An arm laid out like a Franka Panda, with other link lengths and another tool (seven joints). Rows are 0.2 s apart.
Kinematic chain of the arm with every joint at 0, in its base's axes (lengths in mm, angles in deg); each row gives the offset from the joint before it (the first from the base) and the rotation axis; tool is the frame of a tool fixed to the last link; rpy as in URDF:
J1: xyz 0 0 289.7 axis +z
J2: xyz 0 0 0 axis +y
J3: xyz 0 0 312.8 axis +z
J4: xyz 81.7 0 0 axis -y
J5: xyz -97.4 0 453.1 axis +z
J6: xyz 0 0 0 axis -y
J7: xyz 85.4 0 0 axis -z
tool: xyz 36 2 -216 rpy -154.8 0 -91.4
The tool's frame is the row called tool.
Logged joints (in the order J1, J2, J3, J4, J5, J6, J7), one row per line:
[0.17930 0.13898 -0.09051 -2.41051 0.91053 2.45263 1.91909]
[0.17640 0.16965 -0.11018 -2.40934 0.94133 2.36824 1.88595]
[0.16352 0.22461 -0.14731 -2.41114 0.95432 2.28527 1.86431]
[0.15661 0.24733 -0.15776 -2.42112 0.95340 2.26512 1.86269]
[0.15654 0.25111 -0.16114 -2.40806 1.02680 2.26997 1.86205]
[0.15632 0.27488 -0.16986 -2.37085 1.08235 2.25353 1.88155]
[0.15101 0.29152 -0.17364 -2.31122 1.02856 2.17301 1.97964]
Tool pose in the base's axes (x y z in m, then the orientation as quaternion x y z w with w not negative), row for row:
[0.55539 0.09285 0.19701 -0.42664 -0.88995 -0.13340 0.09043]
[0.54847 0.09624 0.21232 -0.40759 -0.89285 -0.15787 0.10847]
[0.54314 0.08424 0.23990 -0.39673 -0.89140 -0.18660 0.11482]
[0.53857 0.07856 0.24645 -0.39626 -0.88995 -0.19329 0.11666]
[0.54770 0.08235 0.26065 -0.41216 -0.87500 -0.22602 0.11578]
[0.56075 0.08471 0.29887 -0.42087 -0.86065 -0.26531 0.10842]
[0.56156 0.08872 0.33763 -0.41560 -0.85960 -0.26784 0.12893]
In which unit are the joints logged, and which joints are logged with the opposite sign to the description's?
The joints are logged in radians. Opposite sign: J2.
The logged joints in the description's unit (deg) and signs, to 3 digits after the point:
[10.273 -7.963 -5.186 -138.112 52.170 140.525 109.956]
[10.107 -9.720 -6.313 -138.045 53.934 135.690 108.057]
[9.369 -12.869 -8.440 -138.148 54.679 130.936 106.817]
[8.973 -14.171 -9.039 -138.720 54.626 129.782 106.724]
[8.969 -14.388 -9.233 -137.972 58.831 130.060 106.688]
[8.956 -15.749 -9.732 -135.840 62.014 129.118 107.805]
[8.652 -16.703 -9.949 -132.423 58.932 124.504 113.425]

